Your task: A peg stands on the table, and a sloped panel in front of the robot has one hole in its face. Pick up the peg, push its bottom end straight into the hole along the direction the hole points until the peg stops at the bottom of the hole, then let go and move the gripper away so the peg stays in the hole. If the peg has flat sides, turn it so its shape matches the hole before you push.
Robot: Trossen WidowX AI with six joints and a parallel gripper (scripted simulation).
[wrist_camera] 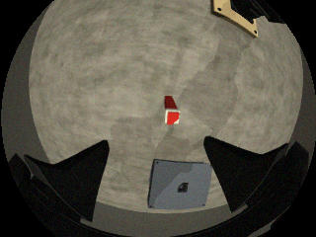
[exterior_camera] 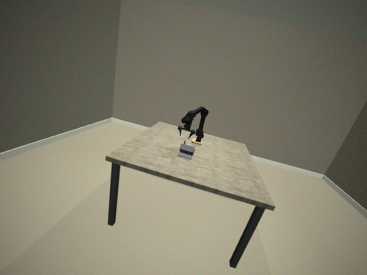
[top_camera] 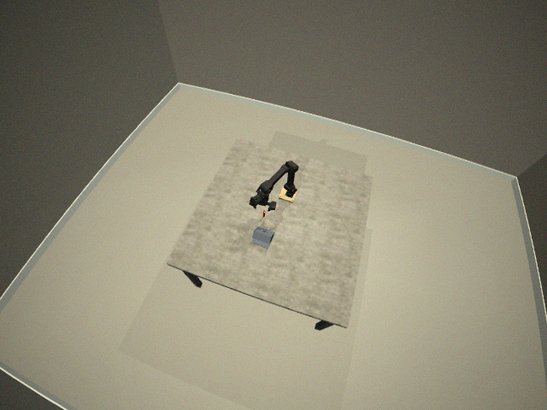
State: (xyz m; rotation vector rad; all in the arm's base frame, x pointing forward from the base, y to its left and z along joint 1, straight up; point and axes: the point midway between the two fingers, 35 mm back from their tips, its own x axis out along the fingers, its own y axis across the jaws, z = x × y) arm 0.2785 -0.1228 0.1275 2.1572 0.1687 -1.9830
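Now: gripper tip 1 cm past the red peg, 1 cm to the right of it and 5 cm above it. Also, from my gripper tip: grey sloped panel (15 cm ahead, 8 cm to the left, 6 cm below).
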